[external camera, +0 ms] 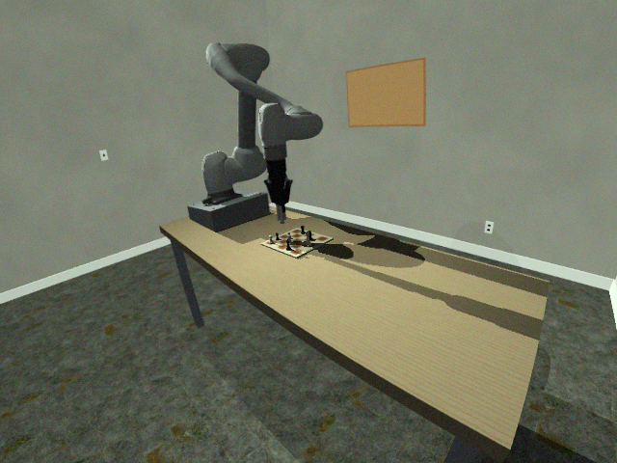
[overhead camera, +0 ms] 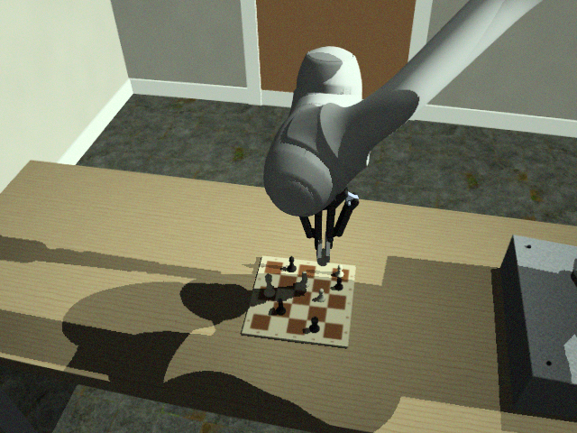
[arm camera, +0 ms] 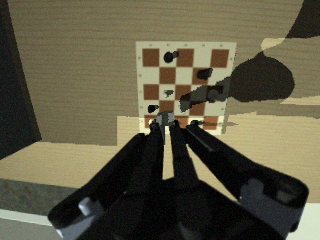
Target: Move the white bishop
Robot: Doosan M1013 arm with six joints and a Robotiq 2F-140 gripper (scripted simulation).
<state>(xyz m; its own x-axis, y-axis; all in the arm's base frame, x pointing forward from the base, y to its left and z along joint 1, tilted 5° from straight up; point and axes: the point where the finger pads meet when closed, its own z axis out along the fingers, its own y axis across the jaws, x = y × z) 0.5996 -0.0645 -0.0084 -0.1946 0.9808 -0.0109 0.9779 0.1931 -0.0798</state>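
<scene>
The chessboard is 4 cm ahead of my hand, 3 cm to the left of it and 13 cm below it. From my hand the other things lie so: black pawn (4 cm behind, 1 cm to the right, 12 cm below); white bishop (3 cm below).
</scene>
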